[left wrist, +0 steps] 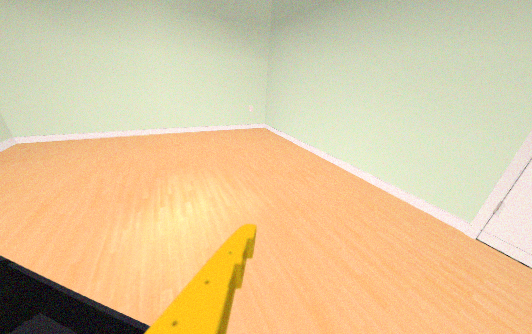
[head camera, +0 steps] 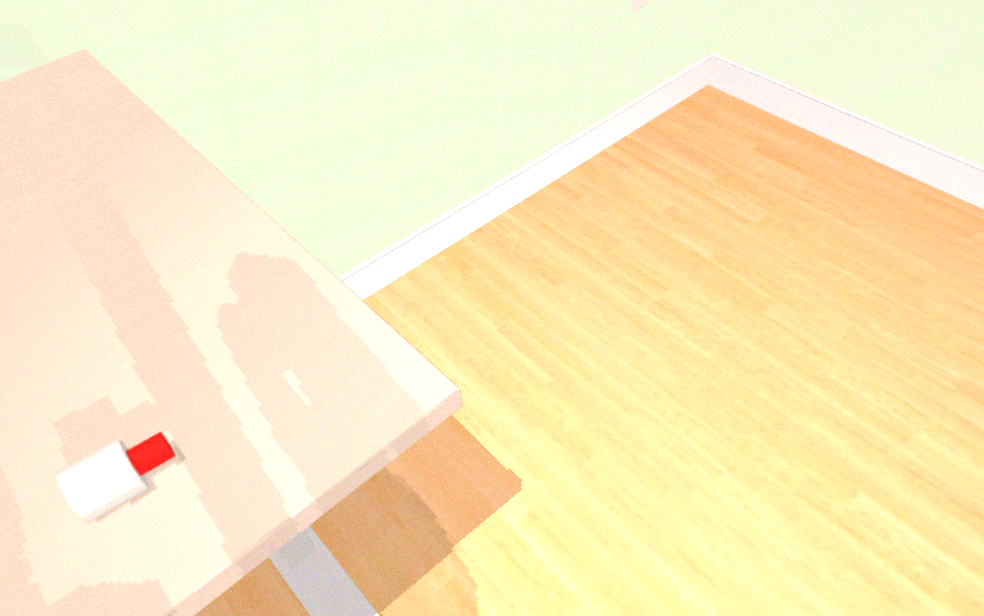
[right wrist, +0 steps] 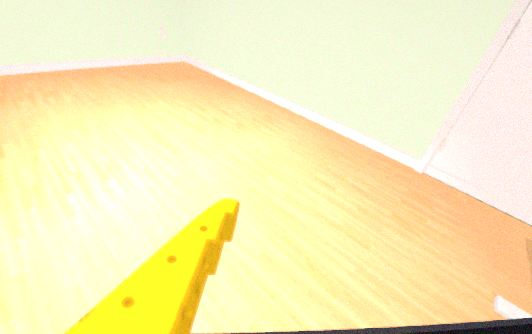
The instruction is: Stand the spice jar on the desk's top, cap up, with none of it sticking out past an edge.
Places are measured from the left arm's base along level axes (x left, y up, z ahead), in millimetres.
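Where they show: left hand, tool point: (left wrist: 255, 237); right hand, tool point: (right wrist: 236, 215).
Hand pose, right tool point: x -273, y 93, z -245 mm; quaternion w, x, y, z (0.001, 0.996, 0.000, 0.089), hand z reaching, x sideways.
Note:
After its pixels a point has its place.
The spice jar (head camera: 105, 479) {x 131, y -19, z 275 mm}, a white body with a red cap, lies on its side on the desk's top (head camera: 290, 450) {x 25, y -55, z 317 mm} at the lower left of the head view. Its cap points to the upper right, towards the desk's corner, and all of it lies inside the edges. My left gripper shows one notched yellow jaw in the left wrist view; it is fully open and holds nothing. My right gripper shows one notched yellow jaw in the right wrist view; it is fully open and holds nothing. Neither gripper shows in the head view, and the jar does not show in the wrist views.
The desk's near right corner stands out over the wood floor (head camera: 689, 326) {x -460, y -775, z 1031 mm} (left wrist: 325, 240) {x 151, y -775, z -1202 mm} (right wrist: 325, 225) {x 239, y -775, z -994 mm}. A grey desk leg (head camera: 323, 573) shows below the near edge. Green walls with a white baseboard (head camera: 537, 174) {x -147, y -723, z 1482 mm} stand beyond. A white door (left wrist: 515, 210) {x 1271, y -466, z -1510 mm} (right wrist: 490, 130) {x 1357, y -300, z -1417 mm} is at the right in both wrist views.

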